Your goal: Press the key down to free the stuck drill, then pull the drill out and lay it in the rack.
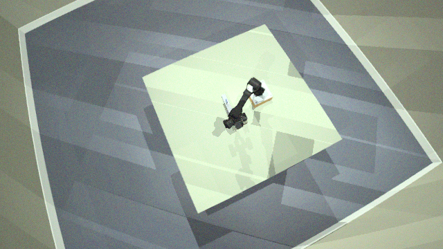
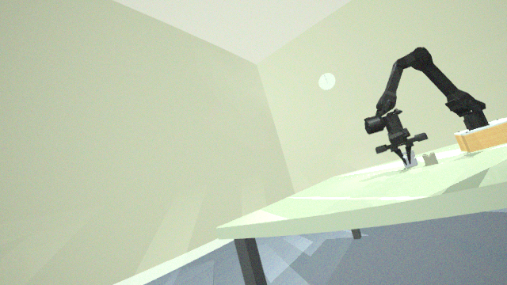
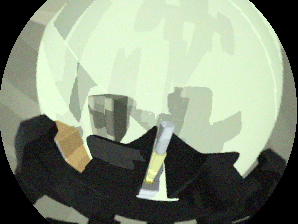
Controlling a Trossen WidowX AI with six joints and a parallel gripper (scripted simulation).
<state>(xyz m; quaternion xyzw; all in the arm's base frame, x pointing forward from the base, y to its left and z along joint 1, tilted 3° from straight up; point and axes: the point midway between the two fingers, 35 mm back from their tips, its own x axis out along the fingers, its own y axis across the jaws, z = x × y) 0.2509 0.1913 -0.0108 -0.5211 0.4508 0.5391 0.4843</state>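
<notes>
Right now my gripper tip is 8 cm past the grey rack and 1 cm to the left of it. Round my gripper tip: blue key 2 cm ahead, 19 cm to the right, 3 cm above; then drill fixture 2 cm ahead, 16 cm to the right, 2 cm above; then drill 4 cm to the right, 3 cm above.
</notes>
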